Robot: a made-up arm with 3 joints. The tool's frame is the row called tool.
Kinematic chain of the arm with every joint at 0, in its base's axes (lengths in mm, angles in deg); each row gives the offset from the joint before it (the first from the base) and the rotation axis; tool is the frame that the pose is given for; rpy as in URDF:
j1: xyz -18 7.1 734.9 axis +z
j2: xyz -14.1 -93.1 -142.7 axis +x
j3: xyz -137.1 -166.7 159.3 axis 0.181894 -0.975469 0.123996
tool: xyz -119.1 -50 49.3 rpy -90 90 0
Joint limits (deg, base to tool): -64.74..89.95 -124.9..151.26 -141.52..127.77
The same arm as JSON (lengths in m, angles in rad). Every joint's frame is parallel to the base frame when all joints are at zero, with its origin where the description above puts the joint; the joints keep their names.
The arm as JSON. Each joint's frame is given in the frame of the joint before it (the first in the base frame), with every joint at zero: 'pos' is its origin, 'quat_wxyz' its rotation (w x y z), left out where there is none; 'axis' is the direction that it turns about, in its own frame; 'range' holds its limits. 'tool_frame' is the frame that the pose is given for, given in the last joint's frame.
{"length_unit": "m", "angle_unit": "rad", "joints": [{"joint": "j1", "pos": [-0.018, 0.0071, 0.7349], "axis": "+z", "range": [-1.1299, 1.5699]}, {"joint": "j2", "pos": [-0.0141, -0.0931, -0.1427], "axis": "+x", "range": [-2.1799, 2.64]}, {"joint": "j3", "pos": [-0.1371, -0.1667, 0.1593], "axis": [0.181894, -0.975469, 0.123996], "range": [-2.47, 2.23]}], "tool_frame": {"pos": [-0.1191, -0.05, 0.0493], "quat_wxyz": [0.5, -0.5, 0.5, 0.5]}}
